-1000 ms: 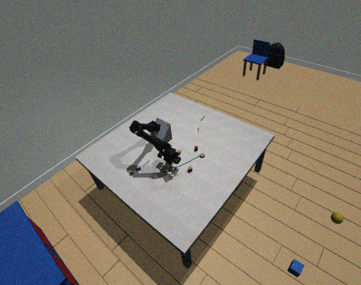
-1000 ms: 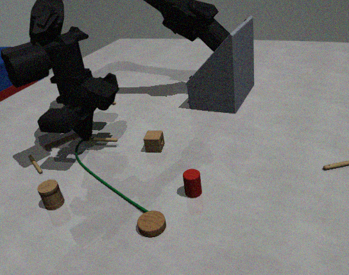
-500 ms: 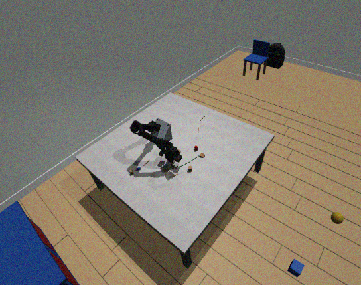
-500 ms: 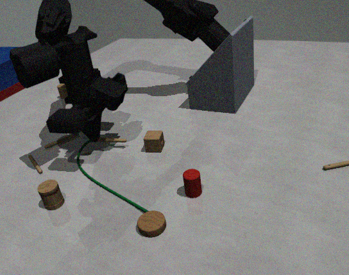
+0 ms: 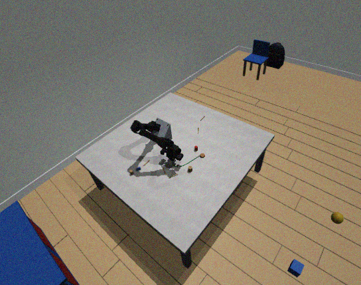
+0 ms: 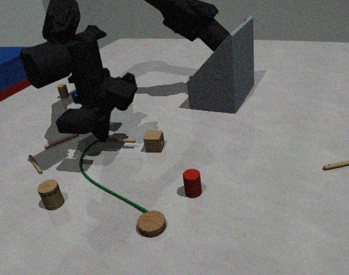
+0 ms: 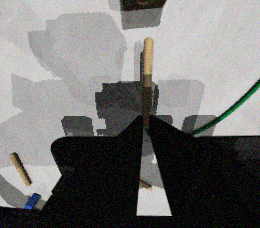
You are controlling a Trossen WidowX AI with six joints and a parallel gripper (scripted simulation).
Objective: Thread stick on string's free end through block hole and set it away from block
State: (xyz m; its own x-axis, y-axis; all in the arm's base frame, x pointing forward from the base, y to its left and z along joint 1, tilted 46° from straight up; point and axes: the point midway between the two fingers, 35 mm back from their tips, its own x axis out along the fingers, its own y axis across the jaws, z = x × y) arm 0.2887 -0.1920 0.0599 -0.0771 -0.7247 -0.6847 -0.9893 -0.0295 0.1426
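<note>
Right now my gripper tip is 2 cm past the wooden block and 10 cm to the right of it. Also, from my gripper tip: red cylinder: 9 cm ahead, 22 cm to the left; then blue piece: 19 cm behind, 21 cm to the right; then round wooden button: 17 cm ahead, 19 cm to the left, 1 cm below.
</note>
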